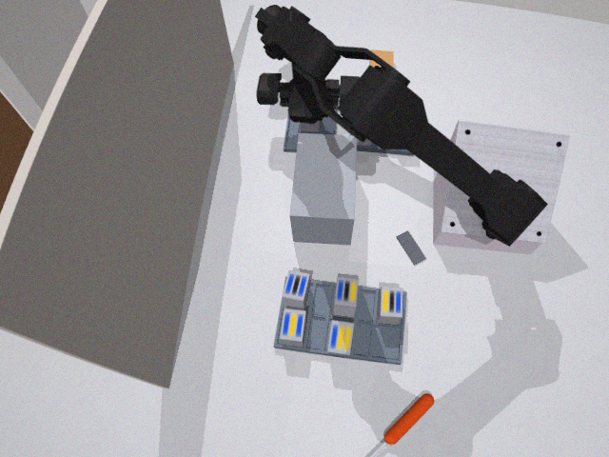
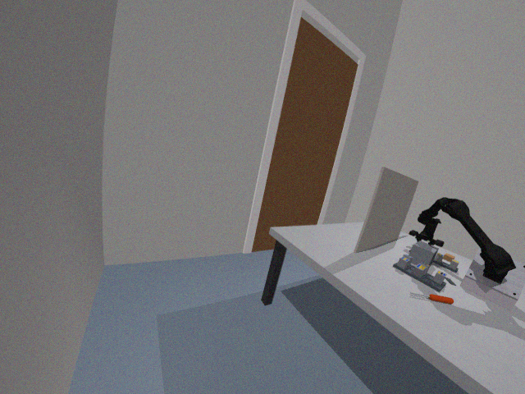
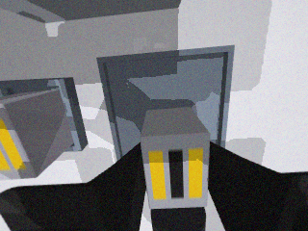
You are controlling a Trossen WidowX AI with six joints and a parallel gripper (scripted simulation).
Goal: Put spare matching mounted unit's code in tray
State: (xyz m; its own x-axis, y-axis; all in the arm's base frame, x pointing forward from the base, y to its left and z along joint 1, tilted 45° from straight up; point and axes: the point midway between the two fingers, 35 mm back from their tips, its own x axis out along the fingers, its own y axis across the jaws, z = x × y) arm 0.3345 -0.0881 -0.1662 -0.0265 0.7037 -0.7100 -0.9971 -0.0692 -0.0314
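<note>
Right now my gripper tip is 20 mm above the dark flat tray. Round my gripper tip: black puck 80 mm to the right, 10 mm ahead; rack 140 mm behind, 20 mm below, 10 mm to the left; mounted unit 180 mm to the left, 50 mm behind, 30 mm above.
</note>
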